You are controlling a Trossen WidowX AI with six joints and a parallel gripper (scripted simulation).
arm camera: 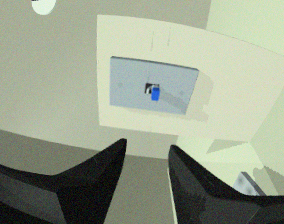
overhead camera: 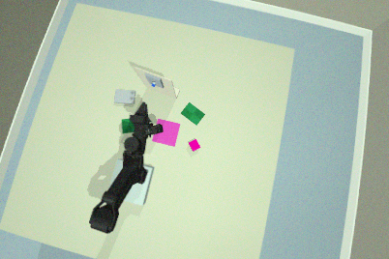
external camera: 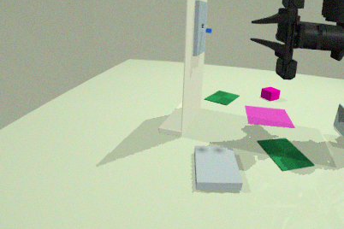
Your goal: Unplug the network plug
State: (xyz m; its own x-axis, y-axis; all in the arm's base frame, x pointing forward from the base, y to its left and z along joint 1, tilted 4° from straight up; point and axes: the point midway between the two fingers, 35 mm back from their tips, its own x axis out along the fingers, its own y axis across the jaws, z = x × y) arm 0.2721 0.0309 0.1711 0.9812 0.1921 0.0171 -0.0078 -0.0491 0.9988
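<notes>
Now: gripper tip 100 mm short of the blue network plug and 10 mm to the left of it. From my gripper tip the other things lie so: upright panel 120 mm ahead, 10 mm to the right, 90 mm below; magenta marked square 80 mm behind, 100 mm to the right, 220 mm below; pale grey slab 40 mm ahead, 170 mm to the left, 210 mm below.
</notes>
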